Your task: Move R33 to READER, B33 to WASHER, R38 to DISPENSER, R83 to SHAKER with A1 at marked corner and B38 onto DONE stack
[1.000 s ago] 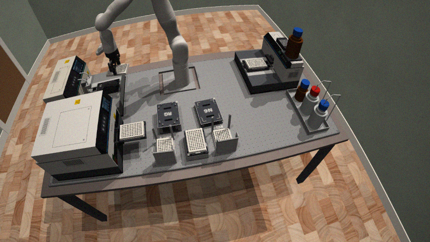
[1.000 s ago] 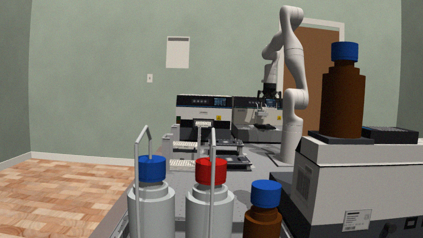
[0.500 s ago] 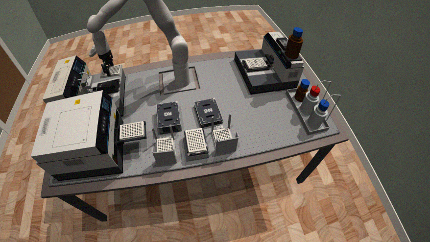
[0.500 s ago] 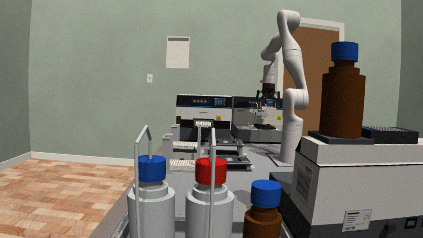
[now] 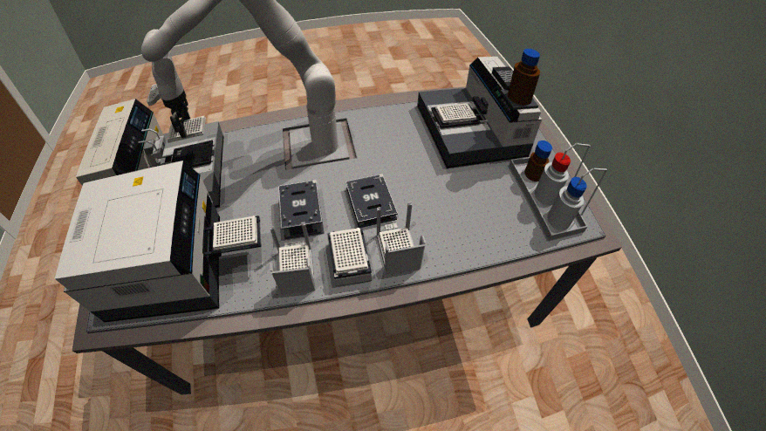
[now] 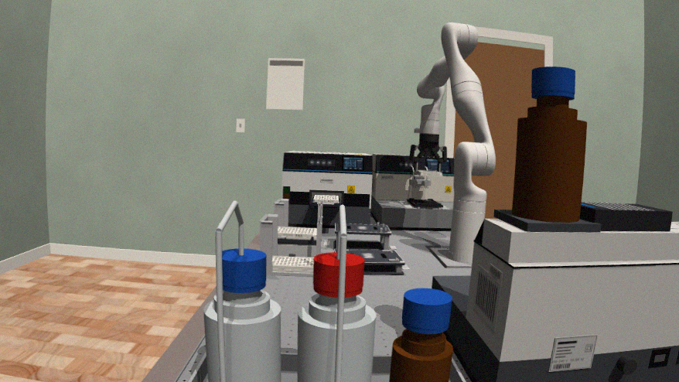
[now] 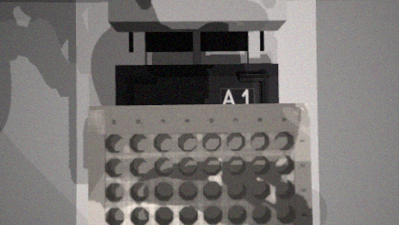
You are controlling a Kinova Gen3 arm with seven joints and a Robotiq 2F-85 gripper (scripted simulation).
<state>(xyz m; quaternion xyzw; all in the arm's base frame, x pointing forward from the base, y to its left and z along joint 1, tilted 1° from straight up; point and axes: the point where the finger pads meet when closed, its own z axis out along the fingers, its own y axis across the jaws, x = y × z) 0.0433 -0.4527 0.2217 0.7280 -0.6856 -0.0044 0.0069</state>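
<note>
Now: the washer nest 13 cm below my hand and 2 cm to the right of it. The rest, counted from my hand: washer head 12 cm to the right, 6 cm below, 1 cm ahead; dark reader tray 38 cm ahead, 18 cm to the left, 11 cm below; reader housing 39 cm ahead, 12 cm to the right, 2 cm above.
</note>
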